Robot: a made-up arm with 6 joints.
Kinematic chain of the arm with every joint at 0, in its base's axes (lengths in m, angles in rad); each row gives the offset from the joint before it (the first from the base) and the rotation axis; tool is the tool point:
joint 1: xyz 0 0.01 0.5 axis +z
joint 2: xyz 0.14 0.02 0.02 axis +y
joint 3: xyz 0 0.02 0.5 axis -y
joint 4: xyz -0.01 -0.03 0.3 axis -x
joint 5: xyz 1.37 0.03 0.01 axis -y
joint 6: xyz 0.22 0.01 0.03 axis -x
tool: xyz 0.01 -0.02 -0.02
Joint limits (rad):
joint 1: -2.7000..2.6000
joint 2: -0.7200..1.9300
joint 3: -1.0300..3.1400
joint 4: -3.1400..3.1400
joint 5: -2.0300..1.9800
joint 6: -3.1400..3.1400
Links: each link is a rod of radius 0.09 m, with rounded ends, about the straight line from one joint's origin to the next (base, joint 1, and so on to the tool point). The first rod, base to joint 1, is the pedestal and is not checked.
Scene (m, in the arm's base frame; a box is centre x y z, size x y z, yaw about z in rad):
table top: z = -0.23
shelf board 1: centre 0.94 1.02 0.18 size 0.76 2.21 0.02 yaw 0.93
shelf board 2: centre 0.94 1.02 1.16 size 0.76 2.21 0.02 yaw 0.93
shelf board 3: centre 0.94 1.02 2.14 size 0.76 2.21 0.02 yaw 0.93
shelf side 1: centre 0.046 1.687 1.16 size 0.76 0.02 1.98 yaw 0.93
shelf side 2: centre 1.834 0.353 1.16 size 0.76 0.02 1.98 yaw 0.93
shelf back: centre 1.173 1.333 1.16 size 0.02 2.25 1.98 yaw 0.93
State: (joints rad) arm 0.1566 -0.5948 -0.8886 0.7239 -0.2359 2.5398
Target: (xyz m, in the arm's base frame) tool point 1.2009 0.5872 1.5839
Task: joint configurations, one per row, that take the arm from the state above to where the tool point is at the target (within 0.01 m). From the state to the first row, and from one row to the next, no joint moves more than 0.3 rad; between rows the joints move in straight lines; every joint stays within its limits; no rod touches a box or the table.
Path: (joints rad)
1: -0.0961 -0.6261 -0.9240 0.8769 -0.4450 2.5400
2: -0.3488 -0.6574 -0.9593 1.0300 -0.6542 2.5402
3: -0.6015 -0.6887 -0.9946 1.1830 -0.8633 2.5404
4: -0.8543 -0.7200 -1.0300 1.3360 -1.0725 2.5406
5: -0.6153 -0.6206 -0.7420 1.1590 -0.9082 2.6146
6: -0.3763 -0.5211 -0.4541 0.9820 -0.7438 2.6887
7: -0.1373 -0.4217 -0.1661 0.8050 -0.5795 2.7628
8: 0.1302 -0.5239 -0.2795 0.7510 -0.3598 2.6480
9: 0.3977 -0.6262 -0.3930 0.6971 -0.1401 2.5331

